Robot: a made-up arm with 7 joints. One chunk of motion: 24 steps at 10 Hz.
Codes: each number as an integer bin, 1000 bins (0 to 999) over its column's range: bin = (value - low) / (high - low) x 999, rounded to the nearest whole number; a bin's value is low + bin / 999 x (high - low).
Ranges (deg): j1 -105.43..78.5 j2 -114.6..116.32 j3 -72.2..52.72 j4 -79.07..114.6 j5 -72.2..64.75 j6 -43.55..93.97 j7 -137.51..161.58
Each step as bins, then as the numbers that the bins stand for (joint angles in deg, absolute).
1 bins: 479 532 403 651 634 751 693
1 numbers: -17.24 8.37 -21.81 47.14 14.71 59.83 69.97
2 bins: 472 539 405 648 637 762 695
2 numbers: -18.53 9.99 -21.56 46.55 15.12 61.35 70.57
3 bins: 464 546 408 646 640 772 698
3 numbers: -20.00 11.61 -21.18 46.17 15.54 62.72 71.46
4 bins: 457 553 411 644 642 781 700
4 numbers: -21.29 13.23 -20.81 45.78 15.81 63.96 72.06
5 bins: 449 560 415 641 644 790 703
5 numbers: -22.76 14.84 -20.31 45.20 16.08 65.20 72.96
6 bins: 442 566 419 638 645 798 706
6 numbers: -24.05 16.23 -19.81 44.62 16.22 66.30 73.86
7 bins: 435 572 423 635 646 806 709
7 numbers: -25.34 17.62 -19.31 44.03 16.36 67.40 74.76
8 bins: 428 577 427 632 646 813 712
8 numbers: -26.63 18.77 -18.81 43.45 16.36 68.37 75.66
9 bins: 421 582 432 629 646 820 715
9 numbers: -27.92 19.93 -18.18 42.87 16.36 69.33 76.55
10 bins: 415 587 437 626 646 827 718
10 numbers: -29.02 21.09 -17.56 42.29 16.36 70.29 77.45
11 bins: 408 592 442 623 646 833 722
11 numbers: -30.31 22.24 -16.93 41.71 16.36 71.12 78.65
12 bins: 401 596 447 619 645 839 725
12 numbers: -31.60 23.17 -16.30 40.93 16.22 71.94 79.55
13 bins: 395 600 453 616 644 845 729
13 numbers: -32.70 24.09 -15.55 40.35 16.08 72.77 80.74
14 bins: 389 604 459 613 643 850 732
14 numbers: -33.81 25.02 -14.80 39.77 15.95 73.46 81.64
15 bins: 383 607 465 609 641 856 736
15 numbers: -34.91 25.71 -14.05 38.99 15.67 74.28 82.84
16 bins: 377 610 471 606 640 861 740
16 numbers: -36.02 26.40 -13.30 38.41 15.54 74.97 84.04
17 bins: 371 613 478 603 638 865 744
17 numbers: -37.12 27.10 -12.43 37.83 15.26 75.52 85.24
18 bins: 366 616 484 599 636 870 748
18 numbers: -38.04 27.79 -11.68 37.05 14.99 76.21 86.43
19 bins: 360 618 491 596 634 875 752
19 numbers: -39.15 28.25 -10.80 36.47 14.71 76.90 87.63
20 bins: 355 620 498 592 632 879 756
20 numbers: -40.07 28.71 -9.93 35.70 14.44 77.45 88.83
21 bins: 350 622 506 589 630 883 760
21 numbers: -40.99 29.18 -8.93 35.12 14.16 78.00 90.03
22 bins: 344 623 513 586 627 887 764
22 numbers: -42.09 29.41 -8.05 34.53 13.75 78.55 91.22
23 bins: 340 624 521 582 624 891 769
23 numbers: -42.83 29.64 -7.05 33.76 13.34 79.10 92.72
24 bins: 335 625 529 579 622 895 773
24 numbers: -43.75 29.87 -6.05 33.18 13.07 79.65 93.92
